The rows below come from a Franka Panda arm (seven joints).
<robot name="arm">
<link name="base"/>
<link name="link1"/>
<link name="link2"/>
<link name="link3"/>
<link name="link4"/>
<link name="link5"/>
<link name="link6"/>
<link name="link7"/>
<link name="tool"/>
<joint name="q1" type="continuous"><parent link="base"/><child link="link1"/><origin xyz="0 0 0.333" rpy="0 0 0"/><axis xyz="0 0 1"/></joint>
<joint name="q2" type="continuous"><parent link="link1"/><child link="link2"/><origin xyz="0 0 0" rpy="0 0 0"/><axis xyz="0 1 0"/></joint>
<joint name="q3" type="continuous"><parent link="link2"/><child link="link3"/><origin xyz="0 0 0.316" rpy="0 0 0"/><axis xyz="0 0 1"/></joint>
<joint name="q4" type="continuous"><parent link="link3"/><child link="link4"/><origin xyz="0.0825 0 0" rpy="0 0 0"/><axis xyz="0 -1 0"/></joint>
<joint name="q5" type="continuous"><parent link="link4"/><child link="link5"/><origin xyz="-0.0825 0 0.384" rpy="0 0 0"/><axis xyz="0 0 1"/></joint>
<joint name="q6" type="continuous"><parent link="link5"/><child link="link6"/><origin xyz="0 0 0" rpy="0 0 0"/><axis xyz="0 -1 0"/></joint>
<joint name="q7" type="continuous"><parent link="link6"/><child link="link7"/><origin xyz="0.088 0 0" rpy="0 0 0"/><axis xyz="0 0 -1"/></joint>
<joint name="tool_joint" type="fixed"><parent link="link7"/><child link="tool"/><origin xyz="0 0 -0.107" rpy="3.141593 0 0"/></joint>
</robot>
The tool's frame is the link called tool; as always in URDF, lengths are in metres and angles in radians. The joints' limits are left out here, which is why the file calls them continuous.
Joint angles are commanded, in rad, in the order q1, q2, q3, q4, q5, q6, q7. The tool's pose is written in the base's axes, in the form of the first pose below.
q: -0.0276, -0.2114, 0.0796, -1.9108, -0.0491, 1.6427, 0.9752
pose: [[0.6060 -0.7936 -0.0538 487.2], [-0.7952 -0.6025 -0.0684 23.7], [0.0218 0.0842 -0.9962 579.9], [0 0 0 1]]
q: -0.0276, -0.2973, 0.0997, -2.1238, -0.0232, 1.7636, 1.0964
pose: [[0.5201 -0.8520 -0.0605 458.8], [-0.8539 -0.5173 -0.0561 34.8], [0.0165 0.0808 -0.9966 529.0], [0 0 0 1]]
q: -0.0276, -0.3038, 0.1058, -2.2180, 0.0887, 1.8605, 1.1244
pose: [[0.4697 -0.8810 -0.0578 453.9], [-0.8800 -0.4724 0.0493 45.4], [-0.0707 0.0277 -0.9971 495.3], [0 0 0 1]]
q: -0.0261, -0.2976, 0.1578, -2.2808, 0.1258, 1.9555, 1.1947
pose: [[0.4347 -0.8998 -0.0368 451.4], [-0.8974 -0.4362 0.0664 71.4], [-0.0758 0.0042 -0.9971 469.9], [0 0 0 1]]
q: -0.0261, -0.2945, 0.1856, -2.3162, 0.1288, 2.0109, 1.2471
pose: [[0.4063 -0.9135 -0.0216 449.1], [-0.9115 -0.4069 0.0603 83.0], [-0.0639 -0.0048 -0.9979 456.0], [0 0 0 1]]
